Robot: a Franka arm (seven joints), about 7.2 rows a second.
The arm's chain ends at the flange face. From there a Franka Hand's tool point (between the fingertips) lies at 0.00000 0.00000 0.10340 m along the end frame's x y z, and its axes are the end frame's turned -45 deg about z.
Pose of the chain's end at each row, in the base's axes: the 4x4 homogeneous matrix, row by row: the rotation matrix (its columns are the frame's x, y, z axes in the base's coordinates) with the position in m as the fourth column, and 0 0 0 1 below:
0.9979, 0.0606, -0.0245, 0.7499; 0.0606, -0.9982, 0.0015, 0.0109; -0.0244, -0.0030, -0.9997, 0.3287; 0, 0, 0, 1
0.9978, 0.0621, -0.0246, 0.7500; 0.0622, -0.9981, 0.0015, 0.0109; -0.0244, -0.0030, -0.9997, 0.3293; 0, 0, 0, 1
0.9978, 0.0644, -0.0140, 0.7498; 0.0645, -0.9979, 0.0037, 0.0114; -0.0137, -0.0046, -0.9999, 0.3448; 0, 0, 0, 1
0.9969, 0.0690, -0.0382, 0.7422; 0.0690, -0.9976, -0.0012, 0.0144; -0.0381, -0.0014, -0.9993, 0.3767; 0, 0, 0, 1
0.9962, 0.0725, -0.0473, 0.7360; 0.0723, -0.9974, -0.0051, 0.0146; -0.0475, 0.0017, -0.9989, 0.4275; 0, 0, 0, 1
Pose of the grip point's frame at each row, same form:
0.6628, 0.7485, -0.0245, 0.7474; 0.7487, -0.6630, 0.0015, 0.0111; -0.0151, -0.0194, -0.9997, 0.2253; 0, 0, 0, 1
0.6616, 0.7495, -0.0246, 0.7475; 0.7497, -0.6618, 0.0015, 0.0111; -0.0151, -0.0194, -0.9997, 0.2259; 0, 0, 0, 1
0.6600, 0.7511, -0.0140, 0.7484; 0.7512, -0.6600, 0.0037, 0.0118; -0.0064, -0.0129, -0.9999, 0.2414; 0, 0, 0, 1
0.6561, 0.7537, -0.0382, 0.7383; 0.7542, -0.6566, -0.0012, 0.0143; -0.0260, -0.0279, -0.9993, 0.2734; 0, 0, 0, 1
0.6532, 0.7557, -0.0473, 0.7311; 0.7564, -0.6541, -0.0051, 0.0141; -0.0348, -0.0324, -0.9989, 0.3242; 0, 0, 0, 1

